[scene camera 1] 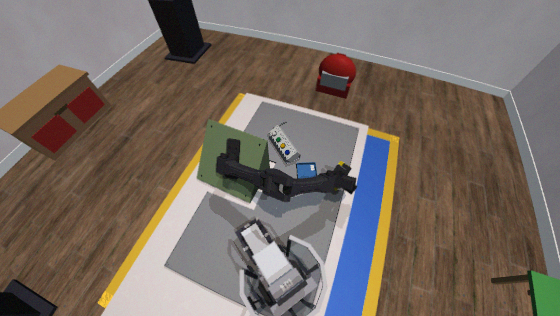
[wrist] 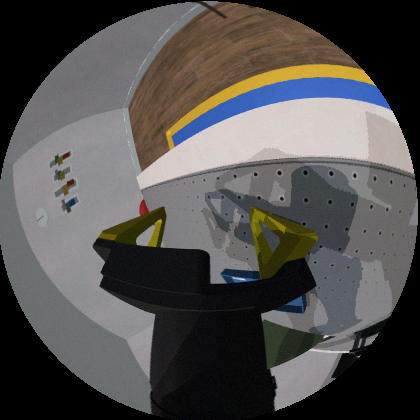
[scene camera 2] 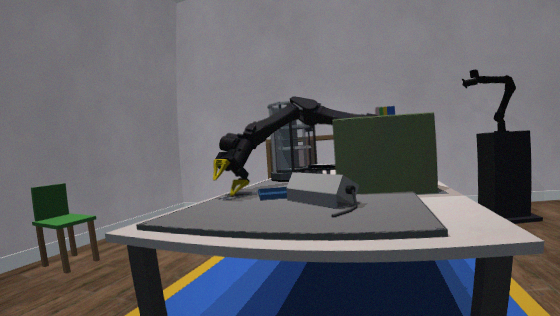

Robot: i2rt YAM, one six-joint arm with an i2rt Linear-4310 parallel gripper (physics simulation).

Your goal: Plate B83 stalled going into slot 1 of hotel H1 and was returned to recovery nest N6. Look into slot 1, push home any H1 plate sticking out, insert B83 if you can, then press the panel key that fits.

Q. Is the gripper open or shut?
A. Open.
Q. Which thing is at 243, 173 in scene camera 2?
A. The gripper.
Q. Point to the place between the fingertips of the gripper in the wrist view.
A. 207, 210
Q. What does the gripper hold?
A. Nothing.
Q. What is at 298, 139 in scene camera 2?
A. A plate rack.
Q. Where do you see a blue pad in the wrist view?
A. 226, 273
